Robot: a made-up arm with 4 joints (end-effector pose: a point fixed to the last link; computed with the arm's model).
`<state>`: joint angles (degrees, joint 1 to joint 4).
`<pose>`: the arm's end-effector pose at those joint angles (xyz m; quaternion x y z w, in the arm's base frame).
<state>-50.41 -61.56 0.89 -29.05</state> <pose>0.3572 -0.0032 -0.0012 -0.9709 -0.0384 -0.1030 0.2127</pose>
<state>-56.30 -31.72 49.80 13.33</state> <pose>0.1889 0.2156 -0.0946 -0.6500 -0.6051 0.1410 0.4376</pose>
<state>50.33 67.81 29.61 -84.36</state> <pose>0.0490 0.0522 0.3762 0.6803 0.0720 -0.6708 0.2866</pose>
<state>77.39 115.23 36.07 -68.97</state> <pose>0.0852 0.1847 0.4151 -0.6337 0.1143 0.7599 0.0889</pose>
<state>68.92 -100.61 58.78 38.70</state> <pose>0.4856 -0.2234 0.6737 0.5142 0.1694 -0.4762 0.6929</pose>
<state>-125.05 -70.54 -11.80 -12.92</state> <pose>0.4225 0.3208 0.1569 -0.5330 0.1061 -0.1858 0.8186</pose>
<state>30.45 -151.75 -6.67 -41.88</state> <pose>0.3235 -0.0193 0.5844 0.3519 0.1402 0.6684 0.6401</pose>
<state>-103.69 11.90 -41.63 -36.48</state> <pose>0.1270 0.3084 0.2400 -0.4017 -0.0893 0.4492 0.7930</pose>
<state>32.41 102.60 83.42 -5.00</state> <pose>-0.1013 0.1244 0.4952 -0.2640 -0.4017 0.5192 0.7066</pose>
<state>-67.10 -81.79 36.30 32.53</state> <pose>0.4624 0.1188 -0.0971 -0.7771 -0.4786 -0.0914 0.3983</pose>
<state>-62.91 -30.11 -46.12 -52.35</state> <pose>0.2659 0.0976 0.0405 -0.8107 0.2775 0.2251 0.4638</pose>
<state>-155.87 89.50 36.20 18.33</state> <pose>-0.1105 -0.0931 0.2041 0.7752 -0.5624 -0.0350 0.2857</pose>
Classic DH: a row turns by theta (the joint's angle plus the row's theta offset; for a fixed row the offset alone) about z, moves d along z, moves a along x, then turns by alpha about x. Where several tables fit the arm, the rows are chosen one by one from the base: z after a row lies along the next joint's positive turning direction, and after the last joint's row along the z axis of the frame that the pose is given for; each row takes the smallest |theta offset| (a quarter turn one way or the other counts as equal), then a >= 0, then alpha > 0; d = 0 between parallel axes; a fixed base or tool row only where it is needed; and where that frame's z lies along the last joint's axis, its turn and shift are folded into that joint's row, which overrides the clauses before.
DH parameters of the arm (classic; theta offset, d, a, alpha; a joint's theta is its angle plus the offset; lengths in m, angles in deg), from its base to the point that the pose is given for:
base (fixed): 90 0.313 0.045 -90
joint 1: -80.7 -0.275 -0.0138 -123.22
joint 2: -86.23 -0.2199 0.0242 -90.01
joint 3: -54.25 -0.2271 0.2093 91.76
joint 4: 49.15 0.0098 -0.1488 124.31
tool (fixed): 87.35 -0.0077 0 0

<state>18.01 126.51 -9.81 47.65</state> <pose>0.0862 0.2809 0.5454 0.0174 0.5037 0.3445 0.7920</pose>
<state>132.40 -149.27 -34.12 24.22</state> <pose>0.4302 0.3530 0.2008 0.0103 0.7320 -0.2244 0.6433</pose>
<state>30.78 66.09 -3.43 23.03</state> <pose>-0.0868 0.1222 0.1877 -0.5886 0.2251 0.4522 0.6312</pose>
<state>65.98 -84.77 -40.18 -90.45</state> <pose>0.3124 -0.0290 0.4670 0.4398 -0.2512 0.5450 0.6682</pose>
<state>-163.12 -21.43 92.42 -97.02</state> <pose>0.0526 0.2813 0.3744 -0.7182 -0.0008 -0.5321 0.4485</pose>
